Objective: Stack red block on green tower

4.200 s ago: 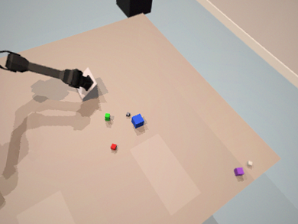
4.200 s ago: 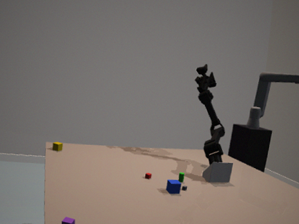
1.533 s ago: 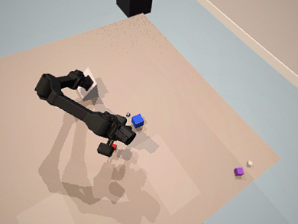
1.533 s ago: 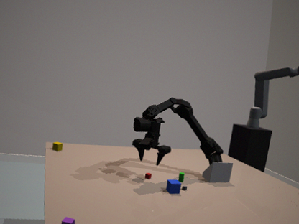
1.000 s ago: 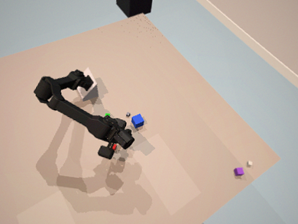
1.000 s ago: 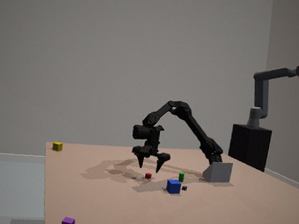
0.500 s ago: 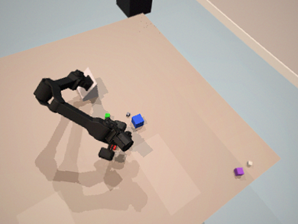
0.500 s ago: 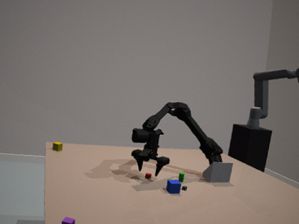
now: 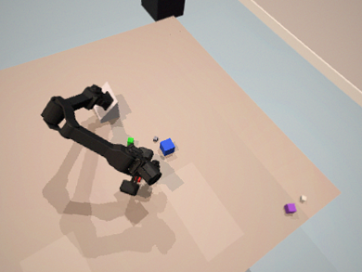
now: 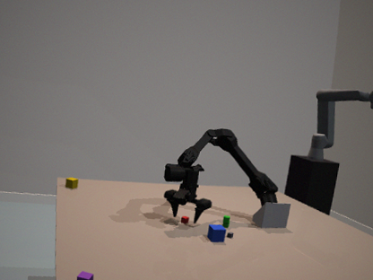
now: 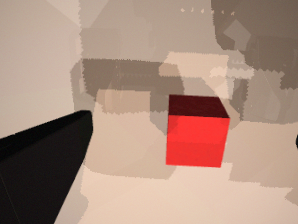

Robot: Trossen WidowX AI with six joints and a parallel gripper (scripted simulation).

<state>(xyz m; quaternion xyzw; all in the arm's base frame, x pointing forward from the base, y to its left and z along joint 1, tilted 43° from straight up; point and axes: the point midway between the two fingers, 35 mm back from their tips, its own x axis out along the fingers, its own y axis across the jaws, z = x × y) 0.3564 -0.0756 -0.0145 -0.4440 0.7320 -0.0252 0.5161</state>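
My gripper tip is now 130 mm past the tiny dark cube and 150 mm to the right of it. From my gripper tip the other things lie so: red block: right at my gripper tip; then blue cube: 60 mm behind, 170 mm to the left, 10 mm above; then yellow cube: 420 mm ahead, 430 mm to the right, 10 mm above.
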